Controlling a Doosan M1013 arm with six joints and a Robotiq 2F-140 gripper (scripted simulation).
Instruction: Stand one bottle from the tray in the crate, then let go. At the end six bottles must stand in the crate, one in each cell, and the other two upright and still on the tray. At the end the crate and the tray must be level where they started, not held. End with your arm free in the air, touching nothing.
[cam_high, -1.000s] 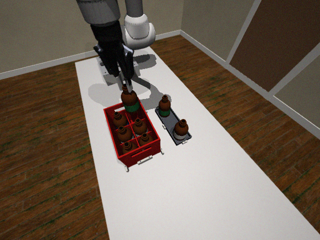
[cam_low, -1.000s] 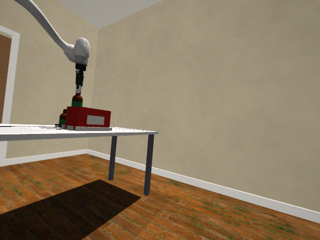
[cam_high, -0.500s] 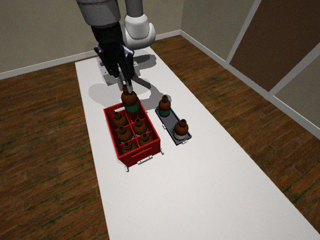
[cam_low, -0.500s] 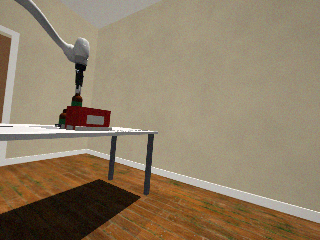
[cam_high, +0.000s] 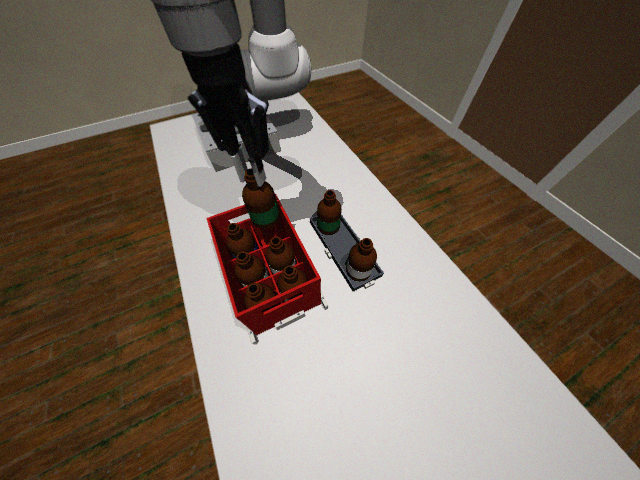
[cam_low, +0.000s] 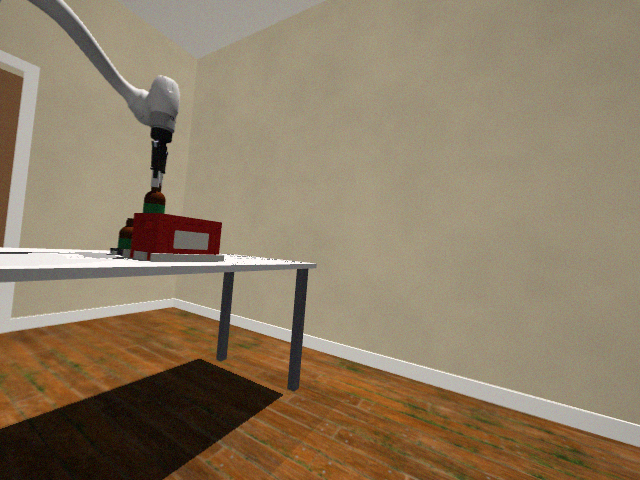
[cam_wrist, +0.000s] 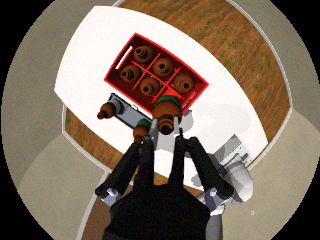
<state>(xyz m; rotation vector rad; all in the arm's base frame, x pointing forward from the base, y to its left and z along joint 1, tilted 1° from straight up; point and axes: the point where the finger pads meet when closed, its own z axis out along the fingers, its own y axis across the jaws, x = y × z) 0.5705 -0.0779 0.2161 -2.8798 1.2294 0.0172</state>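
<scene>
Right now the bottle is 90 mm below my hand. Also, from my hand: red crate (90 mm ahead, 50 mm to the right, 230 mm below); dark tray (100 mm ahead, 190 mm to the left, 300 mm below).
</scene>
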